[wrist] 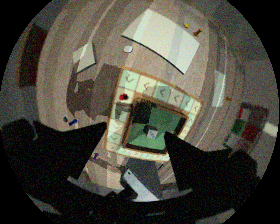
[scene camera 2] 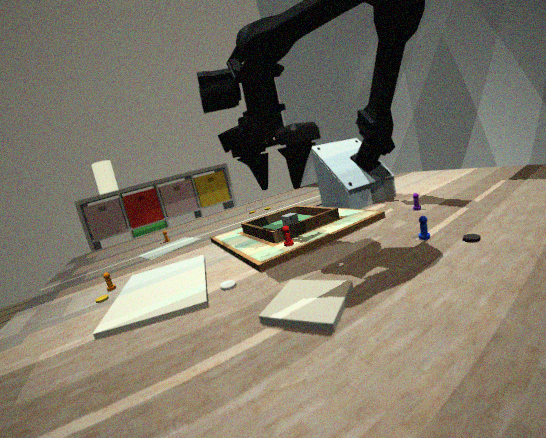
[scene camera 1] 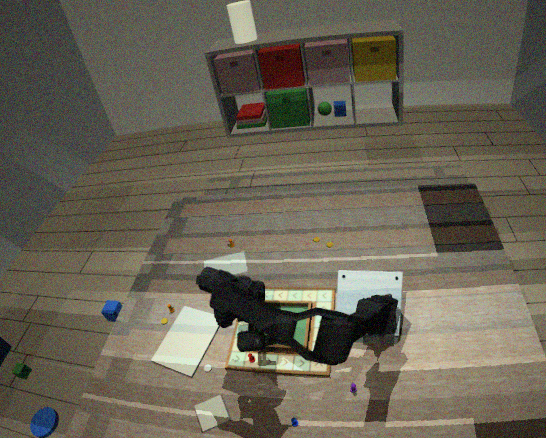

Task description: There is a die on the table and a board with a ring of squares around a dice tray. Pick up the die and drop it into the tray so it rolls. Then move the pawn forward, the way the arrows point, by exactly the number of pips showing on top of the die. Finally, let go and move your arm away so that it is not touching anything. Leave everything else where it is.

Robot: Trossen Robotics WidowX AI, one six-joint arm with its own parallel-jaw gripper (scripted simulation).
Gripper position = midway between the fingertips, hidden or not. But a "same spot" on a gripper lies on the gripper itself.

my gripper: wrist; scene camera 2; scene camera 1 258,331
same spot on my gripper: (wrist: pixel 193 168) = (scene camera 2: pixel 255 159)
